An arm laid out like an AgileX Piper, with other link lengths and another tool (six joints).
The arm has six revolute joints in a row. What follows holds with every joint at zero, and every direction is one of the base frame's. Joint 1 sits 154.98 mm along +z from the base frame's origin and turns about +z. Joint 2 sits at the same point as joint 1 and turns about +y. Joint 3 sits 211.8 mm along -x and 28.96 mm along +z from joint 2 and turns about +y. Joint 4 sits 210.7 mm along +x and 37.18 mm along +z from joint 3 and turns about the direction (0.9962, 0, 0.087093). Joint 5 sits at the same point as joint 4 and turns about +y. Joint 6 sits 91.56 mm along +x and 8 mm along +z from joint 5 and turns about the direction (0.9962, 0, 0.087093). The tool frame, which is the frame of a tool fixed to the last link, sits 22.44 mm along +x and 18 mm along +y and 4.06 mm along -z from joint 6; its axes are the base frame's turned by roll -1.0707, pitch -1.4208 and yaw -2.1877 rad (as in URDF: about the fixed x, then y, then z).
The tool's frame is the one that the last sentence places.
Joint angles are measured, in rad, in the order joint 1, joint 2, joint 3, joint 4, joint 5, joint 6. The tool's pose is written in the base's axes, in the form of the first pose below.
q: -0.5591 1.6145 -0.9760 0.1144 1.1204 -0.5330
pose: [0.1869 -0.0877 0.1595], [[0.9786 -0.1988 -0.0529], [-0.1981 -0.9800 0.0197], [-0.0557 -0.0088 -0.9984]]
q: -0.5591 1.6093 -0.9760 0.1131 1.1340 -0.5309
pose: [0.1855 -0.0869 0.1609], [[0.9781 -0.1990 -0.0604], [-0.1979 -0.9799 0.0237], [-0.0639 -0.0113 -0.9979]]
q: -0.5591 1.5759 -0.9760 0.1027 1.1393 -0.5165
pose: [0.1844 -0.0872 0.1676], [[0.9773 -0.2073 -0.0429], [-0.2074 -0.9782 0.0015], [-0.0423 0.0074 -0.9991]]
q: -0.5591 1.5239 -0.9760 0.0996 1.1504 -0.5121
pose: [0.1824 -0.0863 0.1783], [[0.9777 -0.2097 -0.0099], [-0.2099 -0.9775 -0.0220], [-0.0051 0.0236 -0.9997]]
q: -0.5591 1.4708 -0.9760 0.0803 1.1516 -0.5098
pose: [0.1798 -0.0871 0.1885], [[0.9784 -0.2053 0.0249], [-0.2034 -0.9770 -0.0642], [0.0375 0.0577 -0.9976]]
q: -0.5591 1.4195 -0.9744 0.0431 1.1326 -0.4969
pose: [0.1776 -0.0903 0.1975], [[0.9759 -0.2087 0.0640], [-0.1993 -0.9714 -0.1289], [0.0891 0.1131 -0.9896]]
